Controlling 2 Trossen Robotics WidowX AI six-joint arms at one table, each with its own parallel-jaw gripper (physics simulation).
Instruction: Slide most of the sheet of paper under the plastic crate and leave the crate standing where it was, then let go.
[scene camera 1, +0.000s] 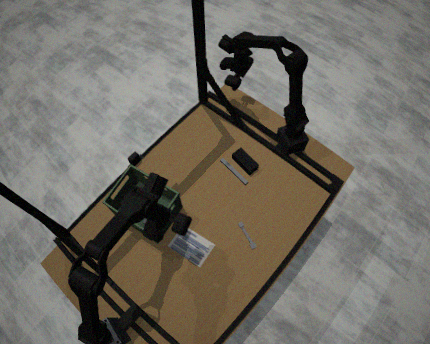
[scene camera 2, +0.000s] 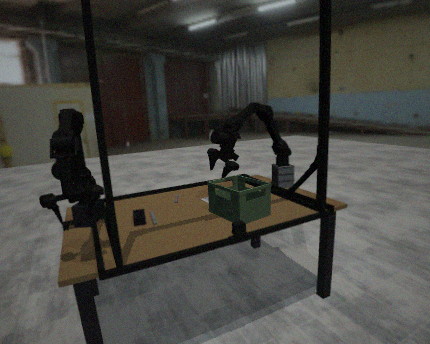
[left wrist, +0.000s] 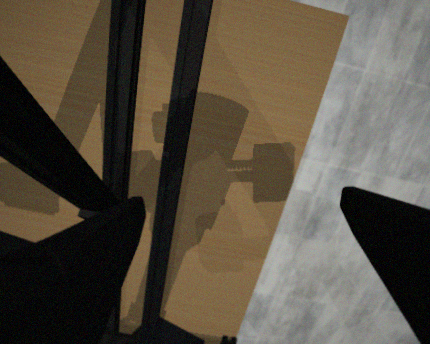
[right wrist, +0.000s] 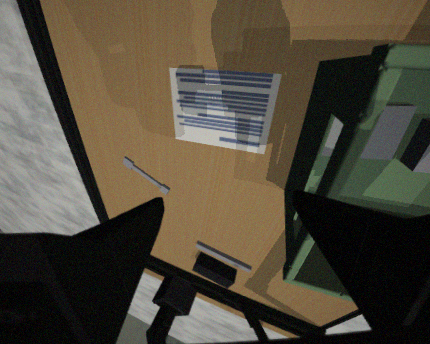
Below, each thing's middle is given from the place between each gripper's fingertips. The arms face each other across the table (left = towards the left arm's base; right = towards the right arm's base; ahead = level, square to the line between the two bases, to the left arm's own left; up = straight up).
Scene:
The green plastic crate (scene camera 2: 237, 202) lies 80 mm ahead of my left hand, 650 mm to the right of it and 60 mm below it. Round my left hand: sheet of paper (scene camera 1: 192, 246) (300 mm ahead, 640 mm to the right, 130 mm below).
Now: the sheet of paper 60 mm ahead of my right hand, 10 mm to the right of it and 150 mm below it. From my right hand the other things lie so: green plastic crate 170 mm behind, 30 mm to the right, 80 mm below.

